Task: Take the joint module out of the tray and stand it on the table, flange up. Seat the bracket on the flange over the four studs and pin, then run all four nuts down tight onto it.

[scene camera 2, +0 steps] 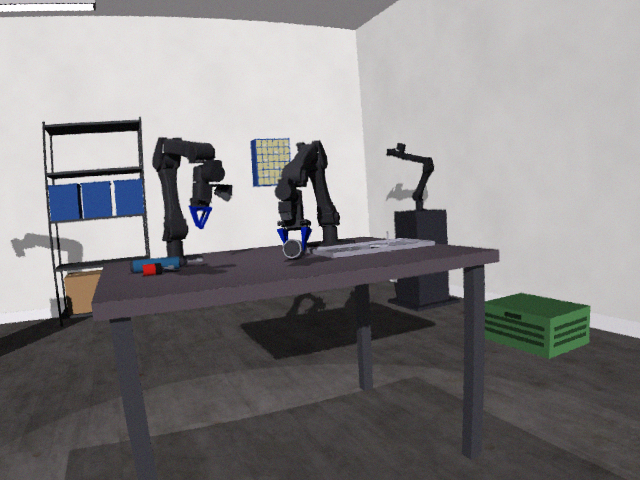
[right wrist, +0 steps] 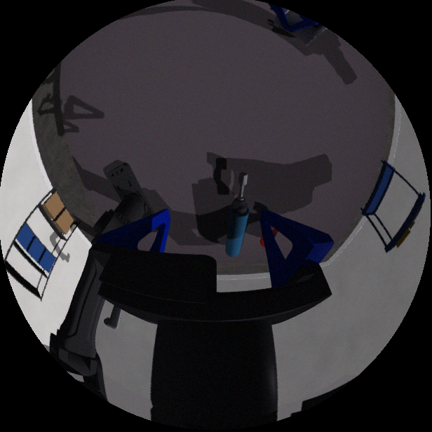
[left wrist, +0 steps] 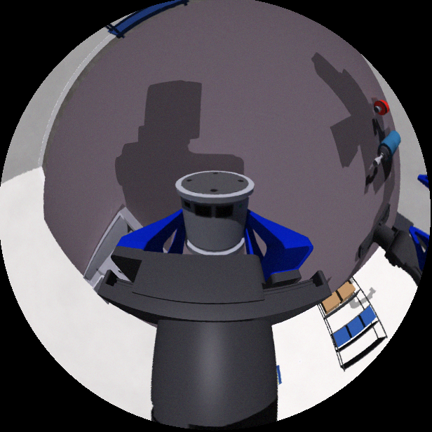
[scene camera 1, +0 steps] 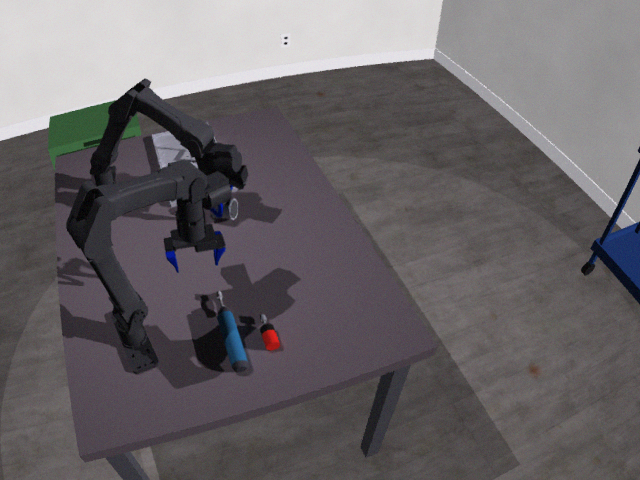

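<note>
The grey cylindrical joint module [scene camera 1: 233,209] [scene camera 2: 292,249] [left wrist: 215,230] is out of the tray, tipped onto its side, with a round end toward scene camera 2. In the left wrist view a dark end face with four small holes and a pale rim shows. My left gripper [scene camera 2: 293,241] [left wrist: 214,213] is shut on its body, low at the table; whether the module touches the table is unclear. My right gripper [scene camera 1: 197,267] [scene camera 2: 201,226] [right wrist: 214,213] is open and empty, above the table. The tray [scene camera 2: 341,253] is partly hidden by the arms in scene camera 1. I cannot make out bracket or nuts.
A blue tool with a metal tip [scene camera 1: 233,338] [scene camera 2: 168,264] [left wrist: 390,143] [right wrist: 237,230] and a shorter red tool [scene camera 1: 270,338] [scene camera 2: 149,269] [left wrist: 383,107] lie at the right arm's end of the table. The two arms stand close together in scene camera 1.
</note>
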